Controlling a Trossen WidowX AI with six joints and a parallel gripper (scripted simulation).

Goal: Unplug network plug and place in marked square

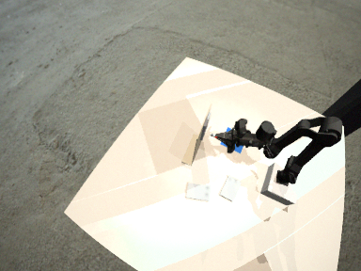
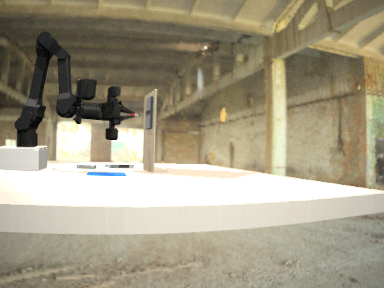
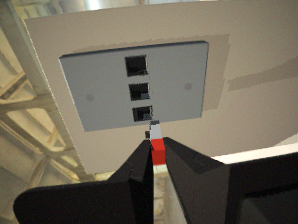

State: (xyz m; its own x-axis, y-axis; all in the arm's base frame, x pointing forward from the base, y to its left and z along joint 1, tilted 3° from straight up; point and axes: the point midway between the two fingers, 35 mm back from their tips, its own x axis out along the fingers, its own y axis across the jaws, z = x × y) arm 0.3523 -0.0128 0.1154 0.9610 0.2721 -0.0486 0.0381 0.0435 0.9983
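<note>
My gripper tip is now 20 cm above the blue marked square, 14 cm to the left of it and 11 cm past it. From my gripper tip the other things lie so: panel (7 cm below, 6 cm ahead, 1 cm to the right); red network plug (right at my gripper tip).
</note>
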